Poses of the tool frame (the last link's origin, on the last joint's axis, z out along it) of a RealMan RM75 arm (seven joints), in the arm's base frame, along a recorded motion.
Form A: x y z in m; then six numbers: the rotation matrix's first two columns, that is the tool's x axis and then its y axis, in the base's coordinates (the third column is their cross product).
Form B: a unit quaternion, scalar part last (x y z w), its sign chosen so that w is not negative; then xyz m. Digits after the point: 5 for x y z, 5 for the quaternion.
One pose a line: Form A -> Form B
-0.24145, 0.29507, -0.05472, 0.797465, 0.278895, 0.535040, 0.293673, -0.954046, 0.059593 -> -0.94792, -0.15101, -0.28012, 0.01319, -0.24145, 0.29507, -0.05472
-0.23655, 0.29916, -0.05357, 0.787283, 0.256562, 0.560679, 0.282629, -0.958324, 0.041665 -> -0.94507, -0.14263, -0.29328, 0.02222, -0.23655, 0.29916, -0.05357
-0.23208, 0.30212, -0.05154, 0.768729, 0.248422, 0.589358, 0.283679, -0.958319, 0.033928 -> -0.93997, -0.14152, -0.30920, 0.02851, -0.23208, 0.30212, -0.05154
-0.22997, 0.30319, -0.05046, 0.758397, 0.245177, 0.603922, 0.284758, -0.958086, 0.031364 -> -0.93714, -0.14137, -0.31752, 0.03116, -0.22997, 0.30319, -0.05046
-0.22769, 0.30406, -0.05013, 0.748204, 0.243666, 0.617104, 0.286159, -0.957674, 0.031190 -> -0.93436, -0.14176, -0.32527, 0.03266, -0.22769, 0.30406, -0.05013
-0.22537, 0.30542, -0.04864, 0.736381, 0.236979, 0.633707, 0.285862, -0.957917, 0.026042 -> -0.93105, -0.14039, -0.33481, 0.03650, -0.22537, 0.30542, -0.04864
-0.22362, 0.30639, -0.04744, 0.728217, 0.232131, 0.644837, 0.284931, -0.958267, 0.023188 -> -0.92877, -0.13918, -0.34135, 0.03867, -0.22362, 0.30639, -0.04744
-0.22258, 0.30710, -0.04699, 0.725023, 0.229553, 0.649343, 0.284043, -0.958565, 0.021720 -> -0.92787, -0.13838, -0.34400, 0.03960, -0.22258, 0.30710, -0.04699
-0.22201, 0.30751, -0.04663, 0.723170, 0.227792, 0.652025, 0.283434, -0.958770, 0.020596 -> -0.92734, -0.13782, -0.34557, 0.04025, -0.22201, 0.30751, -0.04663
